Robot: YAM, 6 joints.
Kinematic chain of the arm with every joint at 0, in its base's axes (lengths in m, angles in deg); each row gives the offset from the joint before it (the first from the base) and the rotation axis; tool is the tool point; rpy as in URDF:
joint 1: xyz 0 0 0.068 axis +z
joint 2: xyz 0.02 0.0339 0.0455 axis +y
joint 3: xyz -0.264 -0.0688 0 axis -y
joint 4: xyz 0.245 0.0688 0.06 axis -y
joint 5: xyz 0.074 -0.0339 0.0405 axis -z
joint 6: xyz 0.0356 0 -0.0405 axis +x
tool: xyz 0 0 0 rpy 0 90 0
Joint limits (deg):
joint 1: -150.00..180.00
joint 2: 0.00..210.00
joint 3: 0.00..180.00
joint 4: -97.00..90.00
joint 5: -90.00..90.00
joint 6: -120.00..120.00
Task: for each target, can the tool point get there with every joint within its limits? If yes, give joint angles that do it. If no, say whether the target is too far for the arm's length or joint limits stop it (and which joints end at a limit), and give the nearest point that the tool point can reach.
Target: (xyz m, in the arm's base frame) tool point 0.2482 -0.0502 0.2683
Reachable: yes | joints -17.96 80.87 64.05 -60.02 -54.03 66.95
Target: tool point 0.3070 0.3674 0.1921
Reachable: yes | joints 48.44 140.09 129.93 -77.49 -23.19 -69.16
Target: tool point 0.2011 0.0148 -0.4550
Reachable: no: joint limits stop it (at a limit: joint 2) | nearest point 0.2093 0.0154 -0.3783 | short by 0.077 m
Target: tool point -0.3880 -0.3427 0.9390
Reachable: no: too far | nearest point -0.2572 -0.2271 0.6495 | short by 0.338 m
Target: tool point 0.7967 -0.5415 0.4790
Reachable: no: too far | nearest point 0.4992 -0.3393 0.3396 | short by 0.386 m
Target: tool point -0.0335 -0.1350 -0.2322
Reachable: yes | joints -96.57 184.45 54.06 22.48 30.07 89.89
